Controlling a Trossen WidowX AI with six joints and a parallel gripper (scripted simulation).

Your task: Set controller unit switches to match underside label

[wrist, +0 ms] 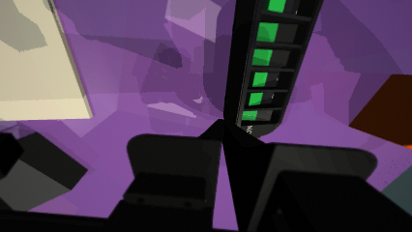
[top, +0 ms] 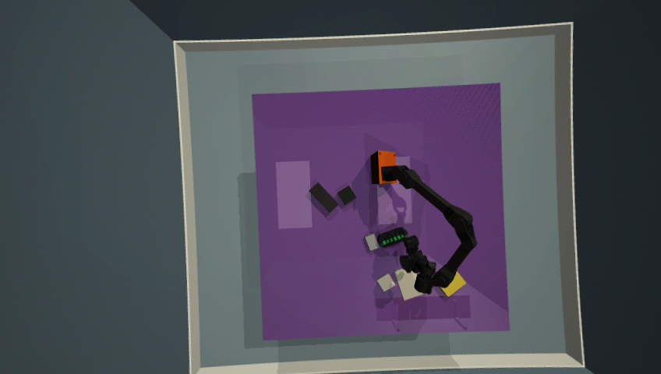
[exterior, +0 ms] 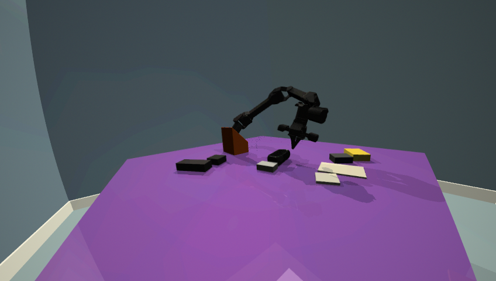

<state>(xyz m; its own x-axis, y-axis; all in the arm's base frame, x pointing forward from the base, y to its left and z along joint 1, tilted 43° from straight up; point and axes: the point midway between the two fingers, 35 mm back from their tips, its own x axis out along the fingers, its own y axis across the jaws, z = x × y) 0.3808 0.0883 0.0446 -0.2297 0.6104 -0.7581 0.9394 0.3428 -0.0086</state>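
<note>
My gripper tip is now 20 mm past the light grey block, 170 mm to the left of it and 50 mm above it. The rest, counted from my gripper tip: dark block 190 mm ahead, 120 mm to the left, 40 mm below; yellow block 230 mm ahead, 220 mm to the left, 40 mm below.
</note>
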